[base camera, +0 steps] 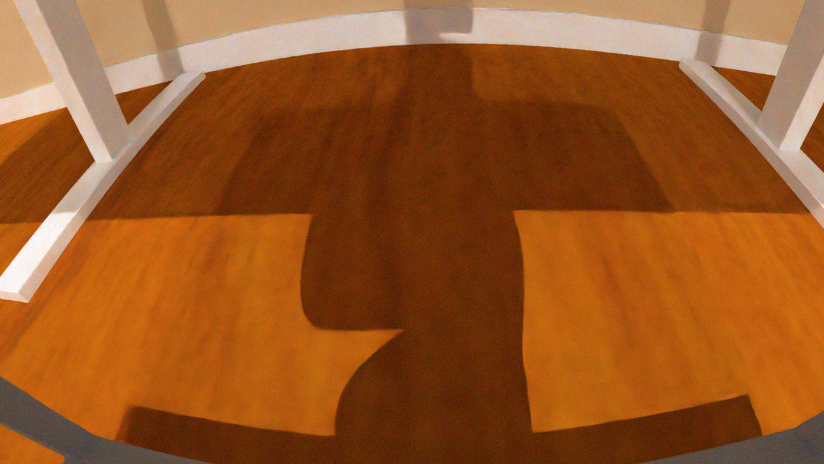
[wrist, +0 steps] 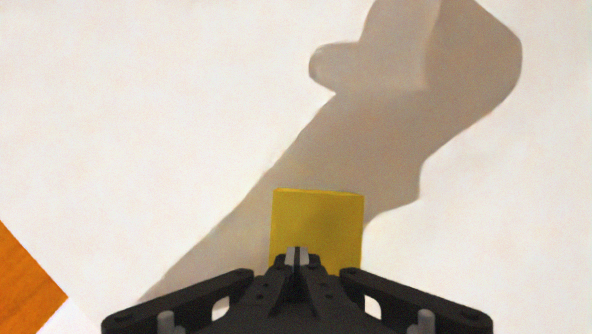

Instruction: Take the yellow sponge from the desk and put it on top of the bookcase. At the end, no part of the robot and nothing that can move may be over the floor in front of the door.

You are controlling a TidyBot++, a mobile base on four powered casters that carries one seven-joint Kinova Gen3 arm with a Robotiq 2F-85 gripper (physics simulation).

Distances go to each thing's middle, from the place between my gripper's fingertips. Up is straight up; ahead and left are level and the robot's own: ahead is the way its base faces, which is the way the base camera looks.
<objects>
My gripper is now 20 mm above the yellow sponge [wrist: 330,223] and 10 mm to the left of it.
</objects>
